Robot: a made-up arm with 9 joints. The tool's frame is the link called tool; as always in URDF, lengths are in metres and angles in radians. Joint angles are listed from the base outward.
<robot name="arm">
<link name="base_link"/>
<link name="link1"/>
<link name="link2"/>
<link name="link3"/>
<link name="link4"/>
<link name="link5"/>
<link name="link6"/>
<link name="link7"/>
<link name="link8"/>
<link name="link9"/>
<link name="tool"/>
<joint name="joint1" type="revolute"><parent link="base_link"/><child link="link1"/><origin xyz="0 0 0.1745"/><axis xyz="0 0 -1"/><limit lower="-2.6" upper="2.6"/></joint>
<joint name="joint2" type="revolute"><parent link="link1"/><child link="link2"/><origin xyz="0.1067 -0.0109 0.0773"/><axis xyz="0 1 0"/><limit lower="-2.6" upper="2.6"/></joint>
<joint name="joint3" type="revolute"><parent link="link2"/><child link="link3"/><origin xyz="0.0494 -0.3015 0.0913"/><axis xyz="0 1 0"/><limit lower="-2.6" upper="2.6"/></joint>
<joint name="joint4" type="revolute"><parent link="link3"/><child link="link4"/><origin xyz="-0.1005 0.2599 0.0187"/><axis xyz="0 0 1"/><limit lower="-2.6" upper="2.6"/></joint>
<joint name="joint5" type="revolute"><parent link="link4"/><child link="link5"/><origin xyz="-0.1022 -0.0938 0.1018"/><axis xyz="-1 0 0"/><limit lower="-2.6" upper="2.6"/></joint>
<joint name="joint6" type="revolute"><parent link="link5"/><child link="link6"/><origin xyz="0.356 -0.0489 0.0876"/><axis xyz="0 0 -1"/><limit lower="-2.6" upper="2.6"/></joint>
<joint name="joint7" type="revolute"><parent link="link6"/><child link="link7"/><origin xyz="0.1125 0.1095 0.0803"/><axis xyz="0 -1 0"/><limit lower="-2.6" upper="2.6"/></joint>
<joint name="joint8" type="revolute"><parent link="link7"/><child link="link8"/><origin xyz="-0.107 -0.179 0.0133"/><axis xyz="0 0 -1"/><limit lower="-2.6" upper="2.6"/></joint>
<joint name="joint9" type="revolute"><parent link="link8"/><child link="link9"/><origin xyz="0.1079 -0.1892 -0.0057"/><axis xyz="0 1 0"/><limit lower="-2.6" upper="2.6"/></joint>
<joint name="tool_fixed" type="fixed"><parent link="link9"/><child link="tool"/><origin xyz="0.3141 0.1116 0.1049"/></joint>
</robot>
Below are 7 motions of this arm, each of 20 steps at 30 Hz.
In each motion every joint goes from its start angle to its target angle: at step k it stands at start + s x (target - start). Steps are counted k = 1, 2, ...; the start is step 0. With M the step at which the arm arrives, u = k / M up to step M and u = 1 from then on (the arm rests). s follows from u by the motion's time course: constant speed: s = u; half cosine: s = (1 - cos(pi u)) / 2; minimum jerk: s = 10 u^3 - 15 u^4 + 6 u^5.
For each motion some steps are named. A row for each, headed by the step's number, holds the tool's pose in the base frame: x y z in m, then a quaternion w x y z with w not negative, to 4 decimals.
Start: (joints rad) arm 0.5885 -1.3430 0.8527 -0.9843 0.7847 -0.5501 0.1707 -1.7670 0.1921
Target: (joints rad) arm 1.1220 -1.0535 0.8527 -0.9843 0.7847 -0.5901 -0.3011 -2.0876 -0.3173
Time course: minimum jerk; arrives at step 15
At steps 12, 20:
12: 0.1605 -0.1198 0.6663 0.9280 0.3246 0.0829 0.1631
20: 0.1605 -0.1389 0.6784 0.9232 0.3505 0.0605 0.1457

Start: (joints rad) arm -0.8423 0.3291 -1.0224 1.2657 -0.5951 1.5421 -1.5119 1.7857 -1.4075
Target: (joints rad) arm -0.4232 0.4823 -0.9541 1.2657 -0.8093 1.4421 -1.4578 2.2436 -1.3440
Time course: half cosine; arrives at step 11
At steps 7, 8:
7: 0.6407 0.3031 0.7278 0.5574 -0.8237 -0.0736 0.0742
8: 0.6699 0.2875 0.7037 0.5325 -0.8416 -0.0518 0.0737

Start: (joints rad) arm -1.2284 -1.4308 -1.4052 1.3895 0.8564 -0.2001 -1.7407 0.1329 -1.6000
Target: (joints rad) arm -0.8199 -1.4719 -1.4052 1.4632 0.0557 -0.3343 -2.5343 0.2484 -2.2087
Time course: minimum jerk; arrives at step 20
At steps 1, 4, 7, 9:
1: -0.6534 0.1321 -0.0187 0.0860 -0.1724 -0.9178 -0.3471
4: -0.6519 0.1424 -0.0159 0.0866 -0.1919 -0.9197 -0.3315
7: -0.6451 0.1776 -0.0050 0.0899 -0.2558 -0.9203 -0.2820
9: -0.6344 0.2161 0.0072 0.0947 -0.3212 -0.9131 -0.2327

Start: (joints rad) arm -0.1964 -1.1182 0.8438 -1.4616 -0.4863 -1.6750 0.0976 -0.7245 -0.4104
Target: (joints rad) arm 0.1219 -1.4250 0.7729 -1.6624 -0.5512 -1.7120 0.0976 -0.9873 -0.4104
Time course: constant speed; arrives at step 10
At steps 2, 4, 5, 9, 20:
2: -0.3157 -0.2013 0.8243 0.6555 -0.0610 -0.5720 0.4894
4: -0.3868 -0.1652 0.7741 0.6432 -0.1110 -0.5936 0.4707
5: -0.4188 -0.1437 0.7467 0.6367 -0.1368 -0.6027 0.4611
9: -0.5184 -0.0396 0.6249 0.6087 -0.2439 -0.6266 0.4212
20: -0.5355 -0.0102 0.5919 0.6012 -0.2713 -0.6295 0.4108

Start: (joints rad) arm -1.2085 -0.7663 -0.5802 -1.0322 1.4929 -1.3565 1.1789 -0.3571 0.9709
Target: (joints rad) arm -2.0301 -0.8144 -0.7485 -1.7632 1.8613 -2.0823 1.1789 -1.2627 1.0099
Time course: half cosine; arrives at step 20
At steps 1, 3, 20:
1: 0.3128 0.2342 0.6131 0.7133 -0.3288 -0.2562 0.5635
3: 0.2970 0.2512 0.5863 0.6888 -0.3292 -0.2534 0.5941
20: -0.1094 0.0674 0.3024 0.0375 0.0611 0.3664 -0.9277

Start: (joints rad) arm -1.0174 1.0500 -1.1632 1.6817 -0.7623 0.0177 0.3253 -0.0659 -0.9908
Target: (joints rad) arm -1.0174 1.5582 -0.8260 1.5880 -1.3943 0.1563 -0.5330 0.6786 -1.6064
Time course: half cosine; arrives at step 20
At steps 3, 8, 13, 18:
3: 0.0348 0.7286 0.6171 0.3760 0.6125 0.1479 0.6794
8: 0.1040 0.8165 0.3579 0.5570 0.5055 0.2745 0.5991
13: 0.1041 0.7814 0.0369 0.6720 0.3056 0.4171 0.5301
18: 0.0520 0.7017 -0.1251 0.6700 0.1846 0.5020 0.5148

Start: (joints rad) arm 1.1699 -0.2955 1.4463 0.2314 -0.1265 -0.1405 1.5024 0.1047 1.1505
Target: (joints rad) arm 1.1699 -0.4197 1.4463 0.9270 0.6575 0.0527 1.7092 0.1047 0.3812
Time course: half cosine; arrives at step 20
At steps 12, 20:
12: 0.4491 -0.7324 0.3800 0.9358 0.1833 -0.1316 -0.2710
20: 0.4766 -0.5805 0.6217 0.9101 0.0995 -0.3751 -0.1451

